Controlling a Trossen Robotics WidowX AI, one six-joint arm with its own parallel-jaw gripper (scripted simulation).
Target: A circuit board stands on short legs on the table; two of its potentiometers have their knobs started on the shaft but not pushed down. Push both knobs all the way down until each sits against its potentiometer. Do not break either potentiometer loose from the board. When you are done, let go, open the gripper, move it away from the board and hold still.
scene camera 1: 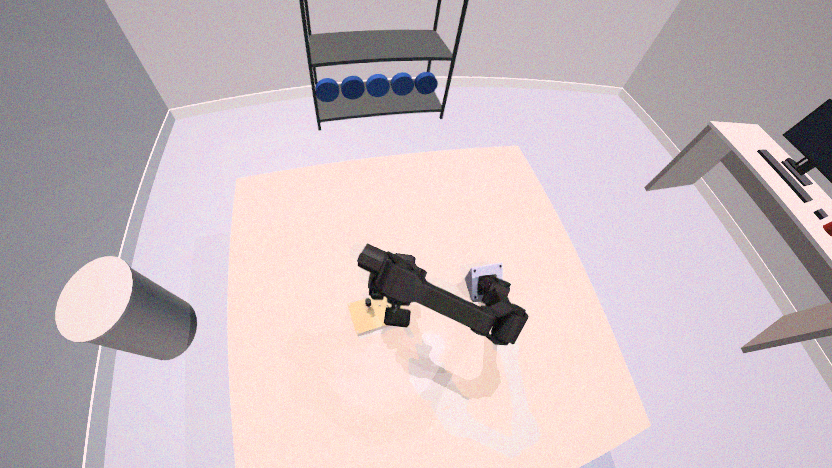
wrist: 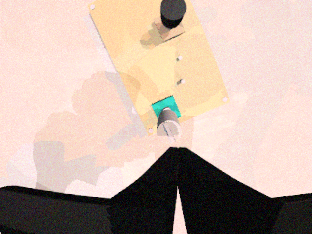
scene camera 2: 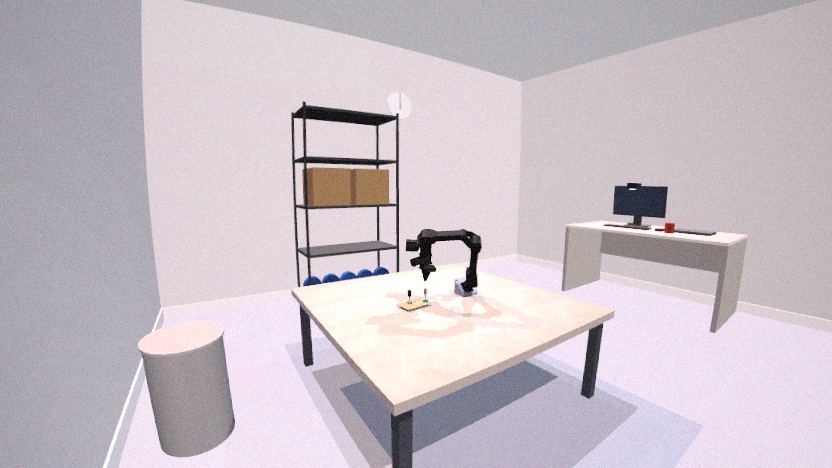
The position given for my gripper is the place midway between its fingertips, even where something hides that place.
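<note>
My gripper (scene camera 1: 398, 299) holds nothing and is shut; it is also visible in the wrist view (wrist: 177, 155).
</note>
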